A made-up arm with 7 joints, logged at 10 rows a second.
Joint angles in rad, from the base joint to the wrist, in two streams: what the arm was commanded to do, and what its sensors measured. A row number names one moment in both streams.
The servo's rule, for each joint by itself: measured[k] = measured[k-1] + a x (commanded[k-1-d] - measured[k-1]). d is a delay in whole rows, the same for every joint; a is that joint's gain. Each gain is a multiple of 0.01, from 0.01 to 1. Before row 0 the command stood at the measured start. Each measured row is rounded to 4 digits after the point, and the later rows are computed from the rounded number. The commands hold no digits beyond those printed.
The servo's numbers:
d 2
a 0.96 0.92 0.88 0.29 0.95 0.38 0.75
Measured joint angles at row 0:
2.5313 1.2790 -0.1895 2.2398 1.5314 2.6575 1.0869
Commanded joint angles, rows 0 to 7:
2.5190 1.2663 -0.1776 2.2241 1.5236 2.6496 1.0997
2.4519 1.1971 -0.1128 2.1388 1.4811 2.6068 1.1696
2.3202 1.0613 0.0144 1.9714 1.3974 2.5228 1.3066
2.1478 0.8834 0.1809 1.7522 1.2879 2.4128 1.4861
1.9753 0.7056 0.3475 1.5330 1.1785 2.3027 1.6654
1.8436 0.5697 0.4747 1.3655 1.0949 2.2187 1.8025
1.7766 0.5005 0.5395 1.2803 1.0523 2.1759 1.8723
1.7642 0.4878 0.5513 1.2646 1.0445 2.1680 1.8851
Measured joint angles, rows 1 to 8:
2.5313 1.2790 -0.1895 2.2398 1.5314 2.6575 1.0869
2.5313 1.2790 -0.1895 2.2398 1.5314 2.6575 1.0869
2.5195 1.2673 -0.1790 2.2352 1.5240 2.6545 1.0965
2.4546 1.2027 -0.1207 2.2072 1.4832 2.6364 1.1513
2.3256 1.0726 -0.0018 2.1388 1.4017 2.5932 1.2678
2.1549 0.8985 0.1590 2.0267 1.2936 2.5246 1.4315
1.9825 0.7210 0.3249 1.8835 1.1843 2.4403 1.6069
1.8492 0.5818 0.4567 1.7333 1.0994 2.3561 1.7536

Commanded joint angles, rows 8 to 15:
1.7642 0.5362 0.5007 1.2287 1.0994 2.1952 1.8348
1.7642 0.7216 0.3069 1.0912 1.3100 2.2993 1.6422
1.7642 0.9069 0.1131 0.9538 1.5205 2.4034 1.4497
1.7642 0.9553 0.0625 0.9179 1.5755 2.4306 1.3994
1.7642 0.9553 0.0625 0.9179 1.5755 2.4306 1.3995
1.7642 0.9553 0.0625 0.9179 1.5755 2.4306 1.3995
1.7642 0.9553 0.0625 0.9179 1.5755 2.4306 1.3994
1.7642 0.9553 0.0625 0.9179 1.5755 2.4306 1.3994
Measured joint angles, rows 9 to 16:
1.7795 0.5070 0.5296 1.6019 1.0547 2.2876 1.8426
1.7648 0.4893 0.5487 1.5041 1.0450 2.2422 1.8745
1.7642 0.5324 0.5065 1.4242 1.0967 2.2243 1.8447
1.7642 0.7065 0.3309 1.3276 1.2993 2.2528 1.6928
1.7642 0.8909 0.1392 1.2192 1.5094 2.3100 1.5105
1.7642 0.9501 0.0717 1.1318 1.5722 2.3558 1.4272
1.7642 0.9549 0.0636 1.0698 1.5753 2.3842 1.4064
1.7642 0.9553 0.0626 1.0257 1.5755 2.4018 1.4012

